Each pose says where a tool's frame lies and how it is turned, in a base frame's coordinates. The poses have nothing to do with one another.
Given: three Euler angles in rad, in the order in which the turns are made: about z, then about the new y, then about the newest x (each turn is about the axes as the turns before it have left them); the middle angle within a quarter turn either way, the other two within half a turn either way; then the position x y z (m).
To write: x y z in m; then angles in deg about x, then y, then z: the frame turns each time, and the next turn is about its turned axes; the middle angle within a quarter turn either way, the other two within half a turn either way. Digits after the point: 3 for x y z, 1 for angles.
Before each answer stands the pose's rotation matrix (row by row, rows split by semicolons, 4 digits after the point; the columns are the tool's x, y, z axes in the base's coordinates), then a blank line. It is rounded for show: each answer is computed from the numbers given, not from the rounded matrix.
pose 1, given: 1.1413, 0.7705, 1.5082, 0.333, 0.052, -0.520
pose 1, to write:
0.2988 0.2326 0.9255; 0.6524 0.6580 -0.3760; -0.6965 0.7162 0.0449

0.333, 0.052, -0.520, 83.2, 67.7, -37.9
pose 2, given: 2.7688, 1.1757, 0.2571, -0.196, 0.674, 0.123
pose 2, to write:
-0.3585 -0.5708 -0.7387; 0.1402 -0.8152 0.5619; -0.9230 0.0979 0.3722

-0.196, 0.674, 0.123, -56.5, -47.6, 122.1
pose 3, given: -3.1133, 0.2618, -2.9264, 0.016, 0.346, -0.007
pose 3, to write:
-0.9655 0.0276 0.2588; -0.0273 0.9781 -0.2063; -0.2588 -0.2063 -0.9436

0.016, 0.346, -0.007, 167.7, 15.0, -178.4
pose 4, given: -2.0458, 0.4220, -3.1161, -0.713, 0.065, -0.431
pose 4, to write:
-0.4172 -0.8842 0.2099; -0.8113 0.4665 0.3525; -0.4096 -0.0233 -0.9120

-0.713, 0.065, -0.431, -158.9, 12.1, 115.3
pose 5, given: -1.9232, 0.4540, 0.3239, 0.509, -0.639, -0.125
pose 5, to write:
-0.3102 0.8416 -0.4422; -0.8435 -0.4582 -0.2804; -0.4386 0.2860 0.8520

0.509, -0.639, -0.125, 18.2, -26.2, -110.2
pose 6, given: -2.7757, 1.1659, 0.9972, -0.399, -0.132, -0.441
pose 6, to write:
-0.3678 -0.5268 -0.7663; -0.1409 -0.7830 0.6059; -0.9191 0.3309 0.2138

-0.399, -0.132, -0.441, -70.6, -50.0, 124.9
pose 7, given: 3.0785, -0.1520, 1.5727, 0.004, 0.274, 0.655
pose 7, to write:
-0.9865 0.1512 0.0628; 0.0623 -0.0076 0.9980; 0.1514 0.9885 -0.0019

0.004, 0.274, 0.655, -90.1, 3.6, -171.3
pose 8, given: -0.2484, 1.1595, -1.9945, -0.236, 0.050, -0.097
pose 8, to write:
0.3875 -0.9110 -0.1412; -0.0983 -0.1931 0.9762; -0.9166 -0.3644 -0.1644

-0.236, 0.050, -0.097, -99.6, -8.1, 67.0
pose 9, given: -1.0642, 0.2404, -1.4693, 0.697, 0.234, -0.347
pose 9, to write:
0.4713 -0.0263 0.8816; -0.8493 0.2563 0.4616; -0.2381 -0.9662 0.0984

0.697, 0.234, -0.347, -78.0, 61.8, 3.2
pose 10, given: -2.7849, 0.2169, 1.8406, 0.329, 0.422, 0.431
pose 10, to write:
-0.9151 -0.2874 -0.2828; -0.3410 0.1773 0.9232; -0.2152 0.9412 -0.2603

0.329, 0.422, 0.431, -105.7, -16.4, 162.6
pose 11, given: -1.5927, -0.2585, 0.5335, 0.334, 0.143, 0.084
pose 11, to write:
-0.0212 0.8637 -0.5036; -0.9665 0.1111 0.2312; 0.2556 0.4917 0.8324

0.334, 0.143, 0.084, -15.5, -30.2, -91.4
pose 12, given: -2.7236, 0.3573, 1.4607, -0.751, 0.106, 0.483
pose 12, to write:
-0.8562 -0.2731 -0.4386; -0.3803 -0.2415 0.8928; -0.3497 0.9312 0.1029

-0.751, 0.106, 0.483, -83.4, -26.0, 162.3
